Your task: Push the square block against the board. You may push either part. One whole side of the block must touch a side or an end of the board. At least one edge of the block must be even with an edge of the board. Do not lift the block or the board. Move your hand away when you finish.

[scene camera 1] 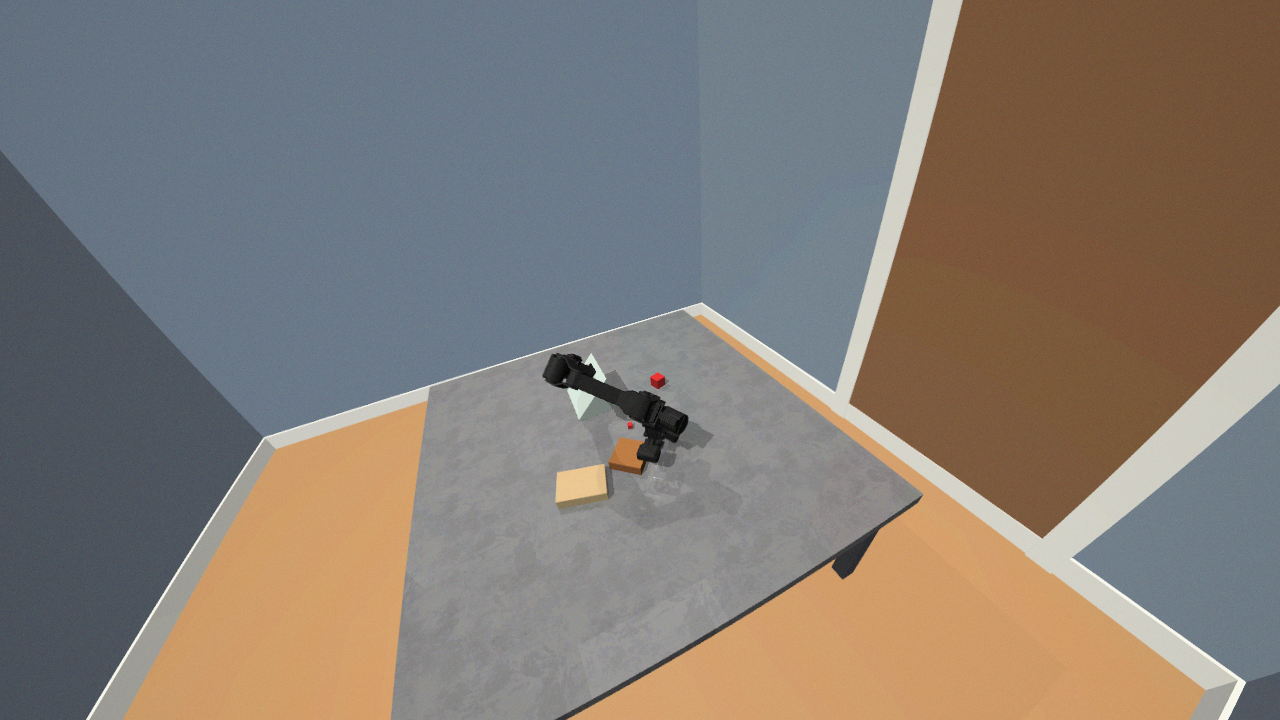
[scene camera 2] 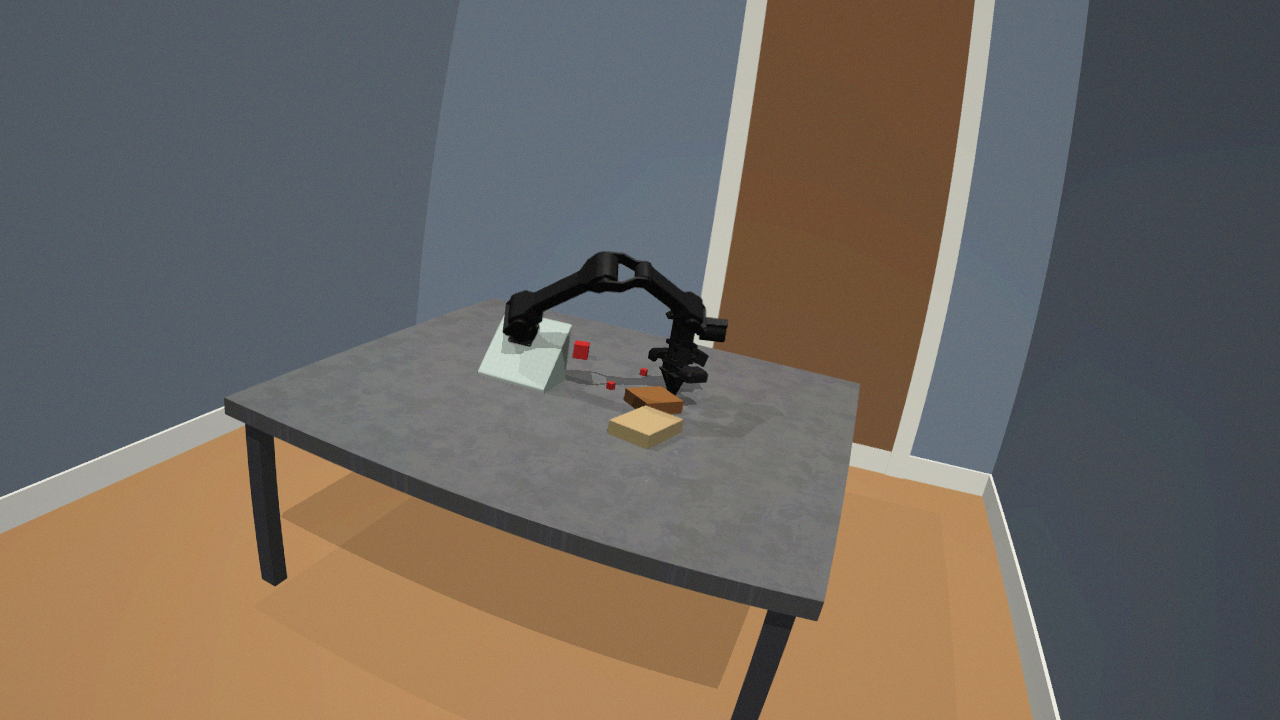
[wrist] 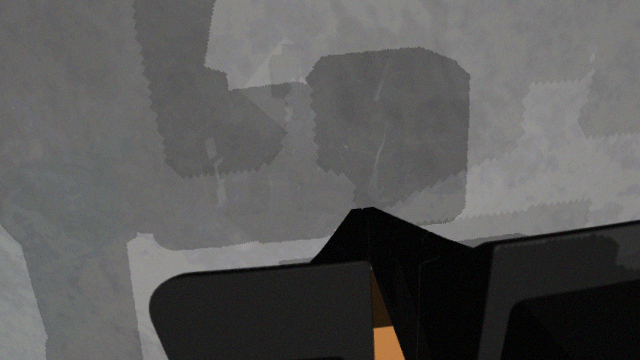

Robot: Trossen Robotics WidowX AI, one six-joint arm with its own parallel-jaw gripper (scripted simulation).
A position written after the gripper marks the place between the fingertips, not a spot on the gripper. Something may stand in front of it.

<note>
The gripper (scene camera 2: 671, 397) is shut, with nothing in its grasp. Further things: a square block (scene camera 2: 657, 397) and a tan board (scene camera 2: 646, 427).
The square block is seen too in scene camera 1 (scene camera 1: 624, 458). The tan board is seen too in scene camera 1 (scene camera 1: 581, 486). The gripper also shows in scene camera 1 (scene camera 1: 657, 452) and in the wrist view (wrist: 362, 220). The wrist view misses the tan board: it is out of frame.
</note>
